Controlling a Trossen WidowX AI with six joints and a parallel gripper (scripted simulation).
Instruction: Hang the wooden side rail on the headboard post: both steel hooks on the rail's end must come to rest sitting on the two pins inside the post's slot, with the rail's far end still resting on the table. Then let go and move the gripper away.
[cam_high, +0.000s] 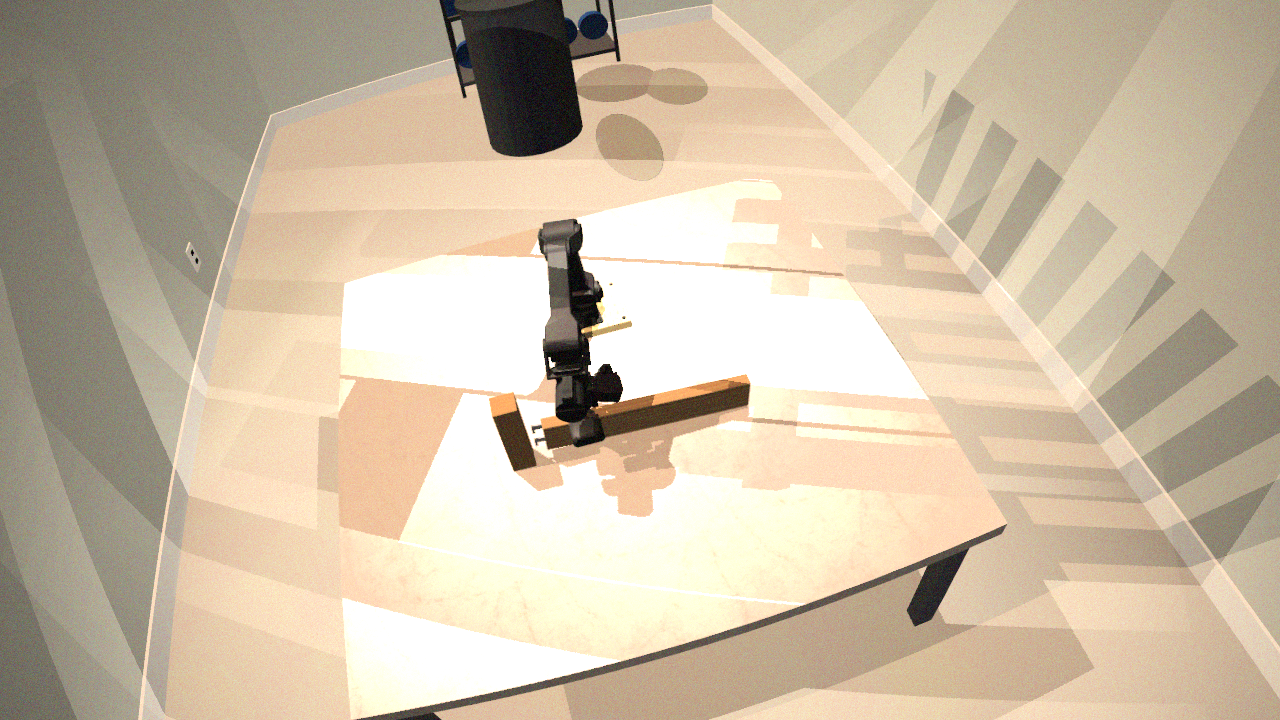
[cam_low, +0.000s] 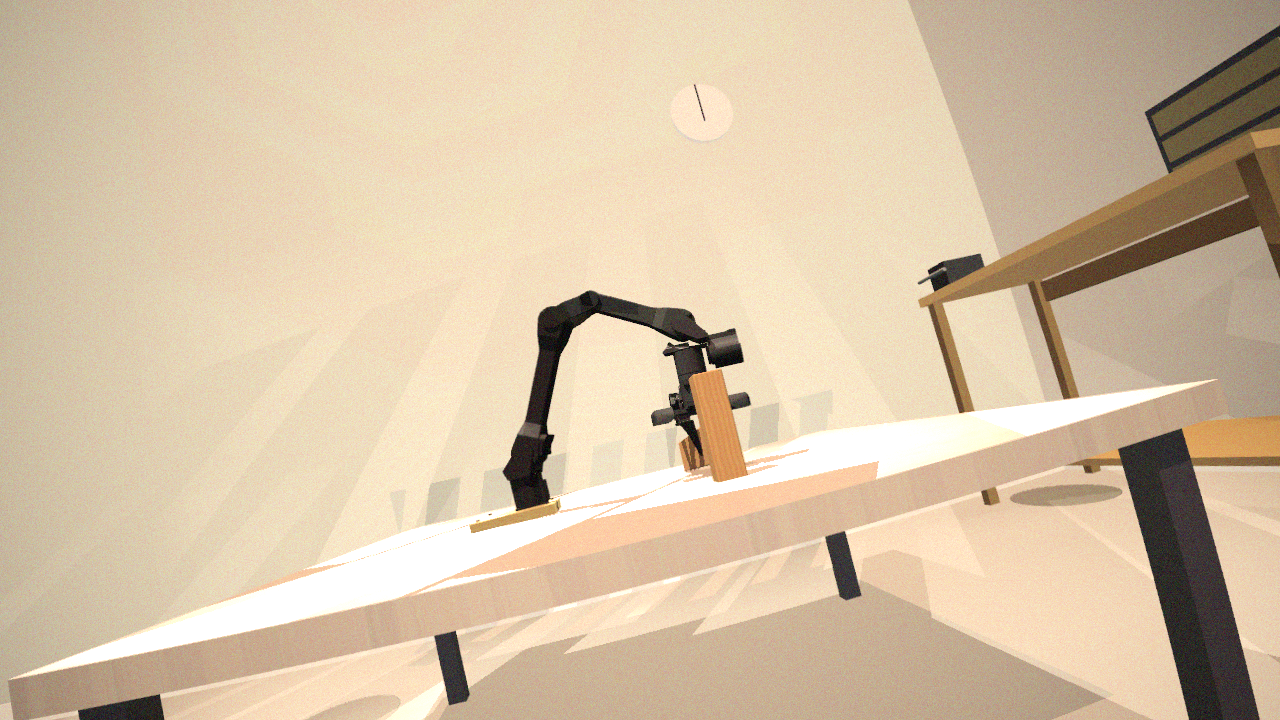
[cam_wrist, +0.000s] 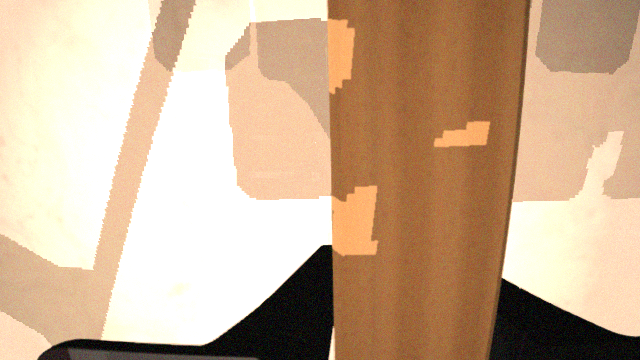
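Right now the headboard post is 14 cm to the right of my gripper tip, 4 cm above it and 1 cm behind it.
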